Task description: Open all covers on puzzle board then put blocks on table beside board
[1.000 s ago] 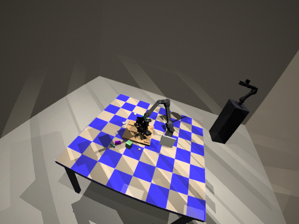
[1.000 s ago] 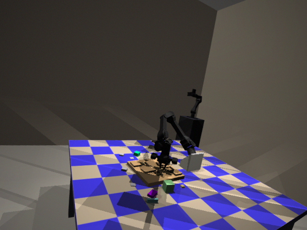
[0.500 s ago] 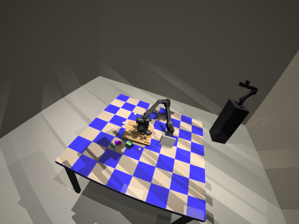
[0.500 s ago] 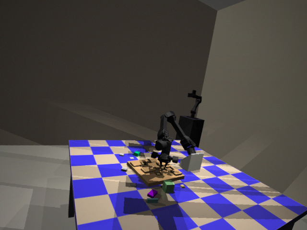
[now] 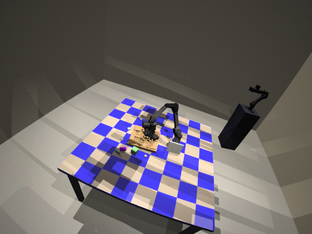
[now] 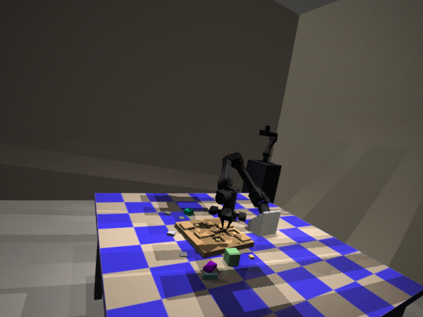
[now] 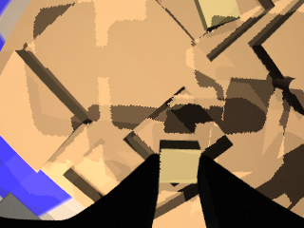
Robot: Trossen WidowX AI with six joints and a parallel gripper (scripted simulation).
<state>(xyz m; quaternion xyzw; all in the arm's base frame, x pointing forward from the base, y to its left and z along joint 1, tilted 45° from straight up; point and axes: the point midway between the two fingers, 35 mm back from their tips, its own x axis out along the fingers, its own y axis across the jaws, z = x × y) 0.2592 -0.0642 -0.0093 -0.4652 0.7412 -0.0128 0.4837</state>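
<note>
My gripper tip is 5 cm short of the tan puzzle board, 2 cm to the left of it and 2 cm above it. The rest, counted from my gripper tip: dark green block 3 cm ahead, 30 cm to the right, 3 cm below; then green cube 12 cm ahead, 19 cm to the left, 2 cm below; then purple block 23 cm ahead, 19 cm to the left, 4 cm below.
</note>
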